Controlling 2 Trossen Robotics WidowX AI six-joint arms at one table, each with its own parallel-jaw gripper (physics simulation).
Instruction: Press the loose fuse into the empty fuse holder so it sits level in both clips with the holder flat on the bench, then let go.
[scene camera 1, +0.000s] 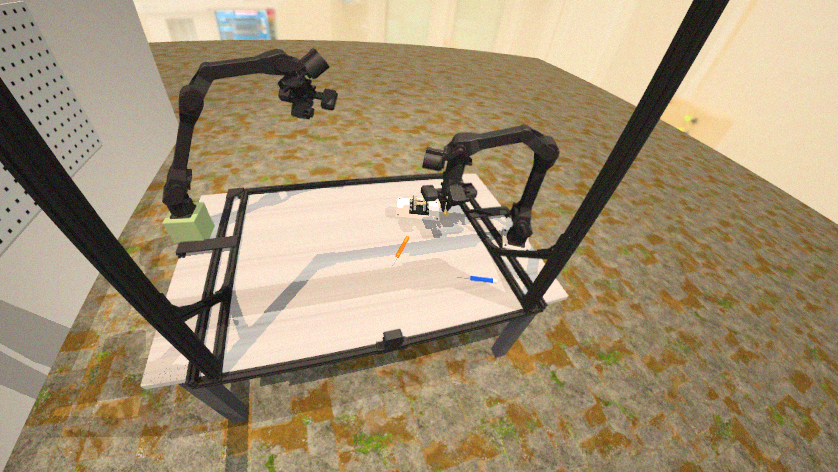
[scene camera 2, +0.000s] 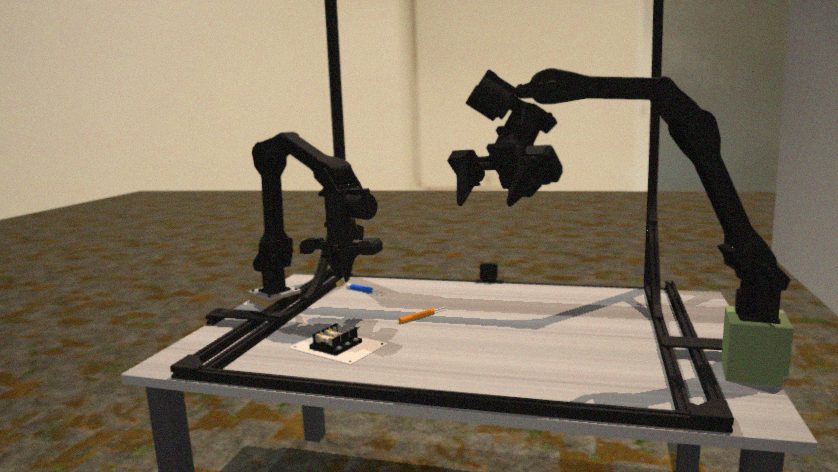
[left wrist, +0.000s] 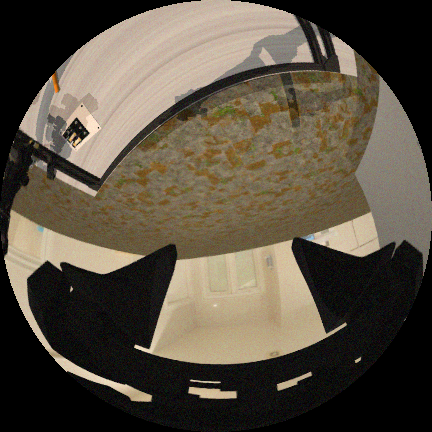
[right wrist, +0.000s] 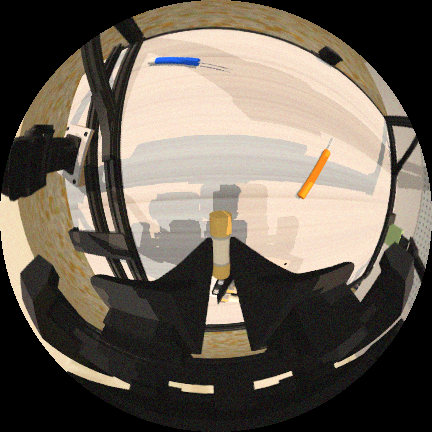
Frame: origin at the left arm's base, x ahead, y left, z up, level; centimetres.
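Where they show: left gripper, between the fingertips: (scene camera 1: 315, 105) (scene camera 2: 482, 204) (left wrist: 236, 247); right gripper, between the fingertips: (scene camera 1: 444, 211) (scene camera 2: 343, 281) (right wrist: 220, 242); left arm's base, origin of its link: (scene camera 1: 183, 211) (scene camera 2: 757, 316) (right wrist: 399, 240); right arm's base, origin of its link: (scene camera 1: 515, 240) (scene camera 2: 274, 290) (right wrist: 69, 152).
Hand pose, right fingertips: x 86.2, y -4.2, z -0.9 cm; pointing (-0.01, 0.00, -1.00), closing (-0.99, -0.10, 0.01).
Things, the pixels of their top centre, and the offset from my right fingertips. "*": a spot on its surface instead.
- loose fuse, centre of its top: (right wrist: 221, 253) (scene camera 2: 342, 278) (scene camera 1: 444, 208) dy +0.3, dx +0.0, dz +1.0 cm
- black fuse holder, centre of its top: (right wrist: 242, 292) (scene camera 2: 337, 330) (left wrist: 71, 135) (scene camera 1: 418, 201) dy +14.0, dx -5.7, dz -6.4 cm
- white plate, a spot on its surface: (scene camera 2: 350, 357) (left wrist: 93, 126) (scene camera 1: 402, 201) * dy +19.1, dx -11.2, dz -9.8 cm
- orange-handled tool, centre of its top: (right wrist: 322, 163) (scene camera 2: 423, 311) (scene camera 1: 400, 249) dy -8.7, dx -16.3, dz -8.7 cm
- blue-handled tool, centre of its top: (right wrist: 186, 58) (scene camera 2: 366, 287) (scene camera 1: 476, 277) dy -23.3, dx +6.2, dz -8.6 cm
- black frame, a spot on its surface: (scene camera 2: 410, 394) (scene camera 1: 353, 179) * dy +33.4, dx -30.4, dz -8.2 cm
The loose fuse (scene camera 1: 445, 214) (scene camera 2: 340, 283) (right wrist: 221, 252), a pale tube with gold end caps, is between the fingers of my right gripper (scene camera 1: 446, 208) (scene camera 2: 344, 277) (right wrist: 220, 242). The gripper is shut on it and holds it above the table, beside the holder. The black fuse holder (scene camera 1: 418, 206) (scene camera 2: 335, 341) (left wrist: 76, 132) stands on a white plate (scene camera 1: 402, 204) (scene camera 2: 350, 357) (left wrist: 90, 121) and carries pale, gold-capped fuses. Part of it shows between the fingers in the right wrist view. My left gripper (scene camera 1: 316, 109) (scene camera 2: 485, 202) (left wrist: 236, 247) is open and empty, high above the table.
An orange-handled tool (scene camera 1: 401, 247) (scene camera 2: 416, 316) (left wrist: 55, 82) (right wrist: 315, 174) and a blue-handled tool (scene camera 1: 481, 279) (scene camera 2: 360, 288) (right wrist: 177, 61) lie on the table. A black frame (scene camera 1: 351, 180) (scene camera 2: 410, 394) borders the table. A green block (scene camera 1: 190, 224) (scene camera 2: 756, 348) is under the left arm's base.
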